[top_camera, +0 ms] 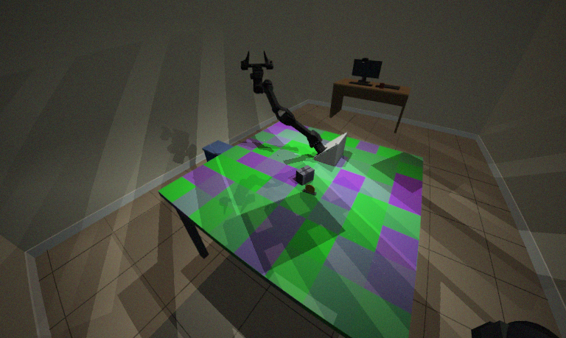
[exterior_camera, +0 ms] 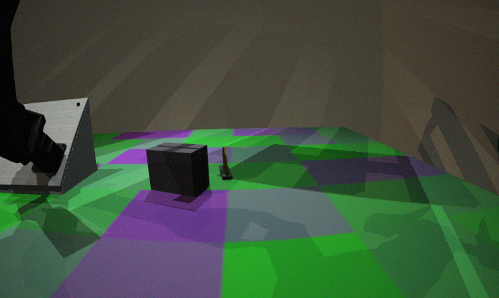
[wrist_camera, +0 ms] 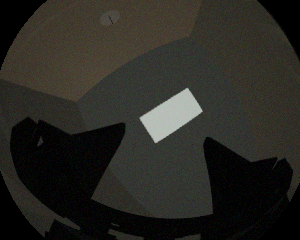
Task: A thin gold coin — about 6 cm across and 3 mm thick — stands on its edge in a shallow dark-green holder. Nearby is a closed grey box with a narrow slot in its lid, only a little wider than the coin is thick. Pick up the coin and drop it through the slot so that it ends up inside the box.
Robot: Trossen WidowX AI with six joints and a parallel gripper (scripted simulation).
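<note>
My gripper tip is now 65 cm above the gold coin, 47 cm to the right of it and 16 cm short of it.
</note>
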